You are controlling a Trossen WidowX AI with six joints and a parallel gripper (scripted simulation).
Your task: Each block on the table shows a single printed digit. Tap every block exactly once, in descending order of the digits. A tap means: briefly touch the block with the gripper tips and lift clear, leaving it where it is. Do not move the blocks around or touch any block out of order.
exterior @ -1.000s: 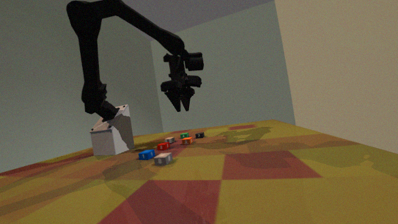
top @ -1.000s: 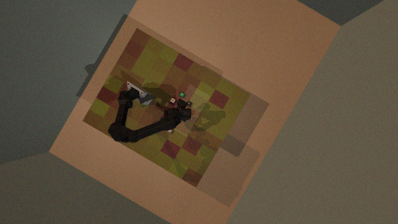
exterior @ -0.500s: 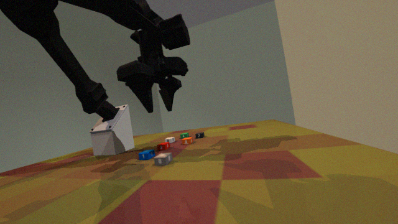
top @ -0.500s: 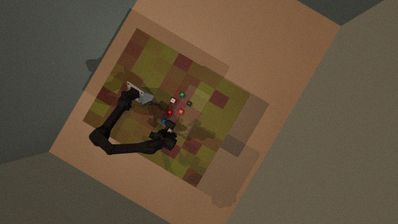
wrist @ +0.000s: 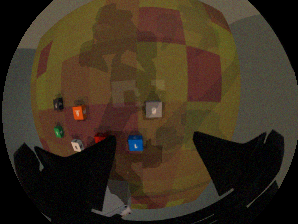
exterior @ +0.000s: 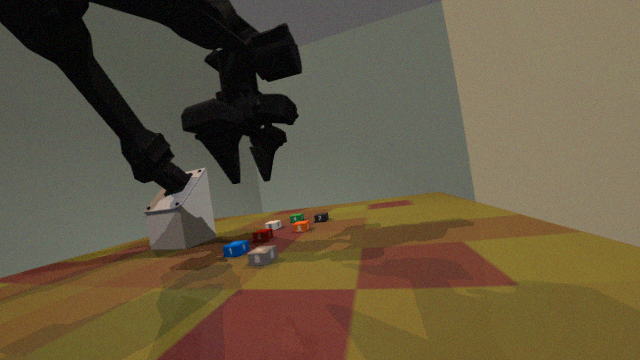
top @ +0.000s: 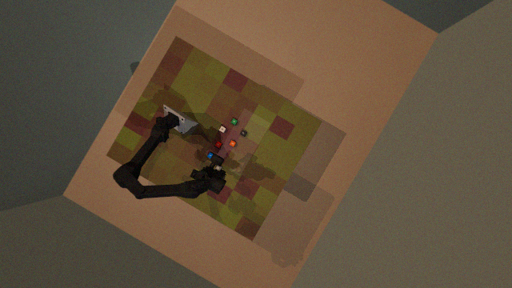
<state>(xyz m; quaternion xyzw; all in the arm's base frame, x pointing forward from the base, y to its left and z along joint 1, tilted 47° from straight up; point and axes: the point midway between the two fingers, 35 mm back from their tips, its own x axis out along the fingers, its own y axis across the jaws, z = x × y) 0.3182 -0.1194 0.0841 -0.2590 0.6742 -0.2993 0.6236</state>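
Now: gripper tip 17 cm to the right of the orange block and 12 cm above it. Also, from my gripper tip: blue block: 12 cm below, 8 cm behind, 3 cm to the left; then grey block: 12 cm below, 1 cm to the right; then red block: 12 cm to the left, 12 cm below, 7 cm behind.
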